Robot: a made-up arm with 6 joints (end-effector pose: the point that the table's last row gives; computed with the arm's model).
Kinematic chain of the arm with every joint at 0, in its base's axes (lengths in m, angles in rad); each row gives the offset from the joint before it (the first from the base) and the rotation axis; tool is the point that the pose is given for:
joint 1: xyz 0 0 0.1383 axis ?
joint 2: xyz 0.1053 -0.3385 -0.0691 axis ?
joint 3: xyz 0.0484 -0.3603 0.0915 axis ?
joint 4: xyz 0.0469 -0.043 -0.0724 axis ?
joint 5: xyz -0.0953 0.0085 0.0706 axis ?
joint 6: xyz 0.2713 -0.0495 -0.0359 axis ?
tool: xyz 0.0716 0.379 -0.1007
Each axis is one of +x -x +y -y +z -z.
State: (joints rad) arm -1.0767 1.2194 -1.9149 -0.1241 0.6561 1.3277
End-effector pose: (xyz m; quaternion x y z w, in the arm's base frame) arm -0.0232 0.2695 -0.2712 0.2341 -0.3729 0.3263 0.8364
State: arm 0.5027 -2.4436 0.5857 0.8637 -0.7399 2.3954
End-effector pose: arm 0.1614 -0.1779 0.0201 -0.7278 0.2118 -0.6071 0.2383
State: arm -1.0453 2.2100 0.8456 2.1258 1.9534 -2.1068
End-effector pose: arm 0.1902 0.4574 -0.4769 -0.2136 -0.1063 -0.1026 0.9657
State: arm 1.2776 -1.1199 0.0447 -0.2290 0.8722 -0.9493
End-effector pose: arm 0.4522 -0.1677 0.7769 0.9251 -0.0877 -0.3686 0.0235
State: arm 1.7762 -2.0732 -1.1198 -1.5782 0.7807 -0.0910
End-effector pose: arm -0.0346 0.5349 0.3372 0.2103 -0.4264 0.5784 0.6629
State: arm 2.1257 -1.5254 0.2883 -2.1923 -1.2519 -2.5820
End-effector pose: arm 0.4207 0.6905 0.5528 0.5935 0.4711 -0.2198 0.6144
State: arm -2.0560 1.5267 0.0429 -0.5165 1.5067 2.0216
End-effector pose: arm 0.1154 0.5060 0.2668 0.3076 0.3060 0.7932 0.4273
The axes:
joint 1: -x
joint 2: +x
joint 3: -z
joint 4: -y
joint 5: -x
joint 6: +y

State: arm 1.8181 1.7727 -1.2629 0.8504 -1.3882 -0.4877
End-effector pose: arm 0.0294 -0.3332 0.9835 0.7796 -0.0032 0.4492 0.4364
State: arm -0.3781 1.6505 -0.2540 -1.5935 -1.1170 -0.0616
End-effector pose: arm 0.4350 -0.0499 0.0100 0.7053 0.5949 0.3702 0.1076
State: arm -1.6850 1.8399 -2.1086 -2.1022 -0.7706 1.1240
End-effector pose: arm -0.1866 0.3917 0.1195 0.2539 -0.0230 0.7552 0.6039
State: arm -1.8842 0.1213 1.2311 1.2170 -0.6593 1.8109
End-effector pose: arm 0.3715 0.0979 -0.3597 0.8741 0.3338 0.0425 0.3504
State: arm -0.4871 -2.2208 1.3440 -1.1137 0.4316 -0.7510
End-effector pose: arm 0.4023 -0.5038 0.3357 -0.6484 -0.2127 -0.4657 0.5634
